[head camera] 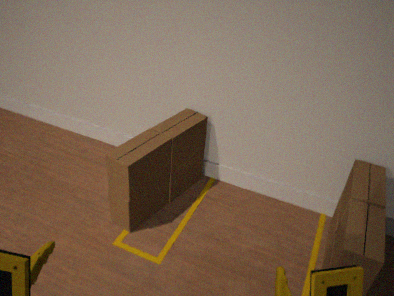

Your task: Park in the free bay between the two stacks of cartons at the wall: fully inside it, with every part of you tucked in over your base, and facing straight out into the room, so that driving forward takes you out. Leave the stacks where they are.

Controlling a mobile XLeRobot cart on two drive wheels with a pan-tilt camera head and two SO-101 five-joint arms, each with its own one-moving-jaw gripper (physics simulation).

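Frame: origin at the left arm's base, x back, y down, z right, level; metres.
Seen in the pictures: left hand at its tool point: point(283, 270); right hand at its tool point: point(52, 246).
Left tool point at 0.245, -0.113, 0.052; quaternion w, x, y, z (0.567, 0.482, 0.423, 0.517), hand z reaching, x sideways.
Observation:
A point is followed by its place in that frame, as x, y, z.
The left-hand stack of cartons point(167, 175) {1.270, 0.605, 0.225} stands upright against the wall, inside a yellow taped outline point(186, 220) {1.171, 0.774, 0.130}. The right-hand stack point(356, 220) {0.857, 0.415, -0.415} stands at the right edge, beyond another yellow line point(314, 255) {1.006, 0.774, -0.407}. The bay point(255, 230) is the floor between them, with the wall behind it. My right gripper point(42, 262) shows at the bottom left; one jaw stands alone, so it looks open. My left gripper point(282, 283) shows at the bottom right, in front of the right-hand line in the picture; one jaw stands alone and it looks open too. The rest of both arms and my base are out of view.
The pale wall point(280, 100) {1.392, 0.267, -0.232} with its white skirting point(270, 191) {1.360, 0.741, -0.271} runs slantwise across the picture, lower toward the right. Wooden floor point(45, 180) {1.385, 0.775, 0.829} lies left of the left-hand stack. The right-hand stack is partly hidden by my left gripper's mount.

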